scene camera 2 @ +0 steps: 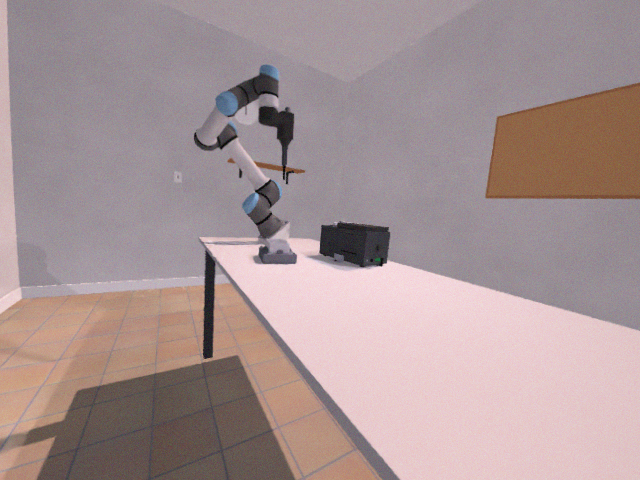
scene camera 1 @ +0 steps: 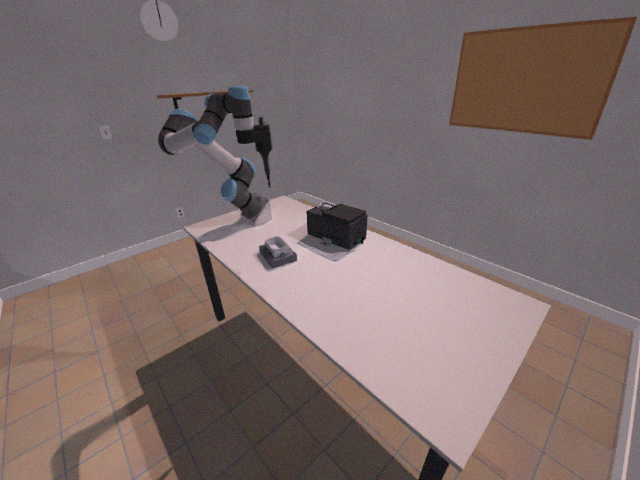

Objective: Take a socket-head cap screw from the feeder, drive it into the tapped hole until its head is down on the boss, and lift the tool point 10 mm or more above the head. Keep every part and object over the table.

Labels:
same spot on black screw feeder: (scene camera 1: 316, 227) = (scene camera 2: 329, 243)

